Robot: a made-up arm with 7 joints.
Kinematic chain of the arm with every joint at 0, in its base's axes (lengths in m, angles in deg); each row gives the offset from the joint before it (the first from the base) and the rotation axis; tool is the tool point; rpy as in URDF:
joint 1: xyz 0 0 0.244 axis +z
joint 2: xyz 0 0 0 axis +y
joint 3: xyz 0 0 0.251 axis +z
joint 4: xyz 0.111 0 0 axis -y
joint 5: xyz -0.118 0 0.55 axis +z
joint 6: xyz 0 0 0 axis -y
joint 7: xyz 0.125 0 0 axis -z
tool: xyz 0 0 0 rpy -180 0 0
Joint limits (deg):
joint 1: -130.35..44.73
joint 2: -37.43..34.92
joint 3: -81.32..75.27
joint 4: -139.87..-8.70
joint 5: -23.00..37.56
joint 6: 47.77..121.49
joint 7: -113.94..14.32
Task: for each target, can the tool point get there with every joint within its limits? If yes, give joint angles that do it. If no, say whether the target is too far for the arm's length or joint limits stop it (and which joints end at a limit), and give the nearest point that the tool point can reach.
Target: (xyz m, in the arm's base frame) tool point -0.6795 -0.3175 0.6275
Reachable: yes | joints -81.76 -18.10 -66.32 -94.03 21.37 77.93 -29.27
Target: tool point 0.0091 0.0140 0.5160
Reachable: no: joint limits stop it (at a limit: joint 1, joint 2, joint 6) | nearest point 0.4013 0.4156 0.5524 | short by 0.563 m
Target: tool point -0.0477 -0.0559 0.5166
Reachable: no: joint limits stop it (at a limit: joint 1, joint 2, joint 6) | nearest point -0.3749 -0.4406 0.5379 | short by 0.505 m
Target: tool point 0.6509 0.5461 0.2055
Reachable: yes | joints 6.37 27.90 36.39 -98.12 6.75 101.37 -83.52
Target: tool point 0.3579 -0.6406 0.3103
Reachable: yes | joints -25.46 -5.02 -34.80 -116.80 -6.01 67.41 -32.27
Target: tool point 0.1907 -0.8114 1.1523
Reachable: no: too far | nearest point 0.1488 -0.6332 0.9528 | short by 0.271 m
